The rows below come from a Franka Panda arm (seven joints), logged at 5 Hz.
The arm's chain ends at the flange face. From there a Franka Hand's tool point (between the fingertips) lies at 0.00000 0.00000 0.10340 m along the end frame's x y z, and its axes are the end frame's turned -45 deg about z.
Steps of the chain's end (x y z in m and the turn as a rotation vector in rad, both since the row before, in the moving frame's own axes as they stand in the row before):
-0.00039 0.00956 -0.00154 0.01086 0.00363 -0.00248
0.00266 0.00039 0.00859 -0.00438 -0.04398 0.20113
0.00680 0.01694 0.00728 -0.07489 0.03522 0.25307
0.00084 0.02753 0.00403 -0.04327 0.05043 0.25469
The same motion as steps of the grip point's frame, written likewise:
-0.00598 0.00595 -0.00155 0.00511 0.01025 -0.00248
-0.00162 -0.00107 0.00849 0.02800 -0.03420 0.20113
-0.01105 0.02438 0.00693 -0.07786 -0.02805 0.25307
-0.01922 0.02690 0.00380 -0.06626 0.00506 0.25469

